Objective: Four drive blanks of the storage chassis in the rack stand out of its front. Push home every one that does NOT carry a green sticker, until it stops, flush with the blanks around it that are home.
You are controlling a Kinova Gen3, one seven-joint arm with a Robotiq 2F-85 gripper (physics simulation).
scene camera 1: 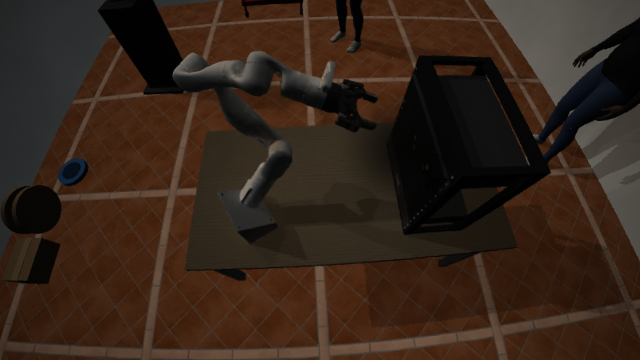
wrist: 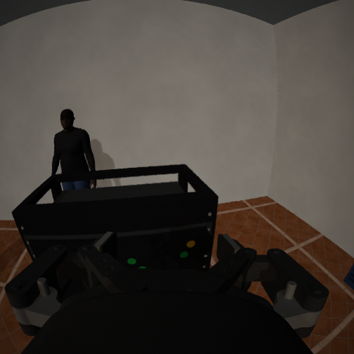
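Seen in the pictures: gripper, fingertip midpoint: [scene camera 1: 375, 113]; arm's base, origin of the base link: [scene camera 1: 249, 200].
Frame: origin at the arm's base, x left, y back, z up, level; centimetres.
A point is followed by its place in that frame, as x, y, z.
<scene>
The black rack [scene camera 1: 519, 125] {7.7, -95.3, 47.3} [wrist: 120, 215] stands at the table's right end, holding the dark storage chassis [scene camera 1: 475, 115] {16.7, -85.9, 40.7} [wrist: 125, 193]. On the chassis front in the wrist view are a green sticker [wrist: 131, 261] at centre-left, another green sticker [wrist: 142, 268] partly hidden below it, a green sticker [wrist: 184, 254] at the right and an orange sticker [wrist: 191, 244] just above that. The blanks' edges are too dark to tell which stand out. My gripper [scene camera 1: 370, 111] {2.9, -46.3, 55.1} [wrist: 166, 245] is open and empty, in front of the rack's face, apart from it and near its upper part. The gripper's body hides the lower front.
The wooden table [scene camera 1: 300, 250] {-19.5, -23.2, -11.1} carries the arm's base [scene camera 1: 247, 215] {-8.6, -1.1, 3.6} at its left. A person [scene camera 1: 585, 95] [wrist: 72, 150] stands behind the rack, and another person [scene camera 1: 350, 20] stands beyond the table's far side. A black cabinet [scene camera 1: 142, 45] stands at the back left.
</scene>
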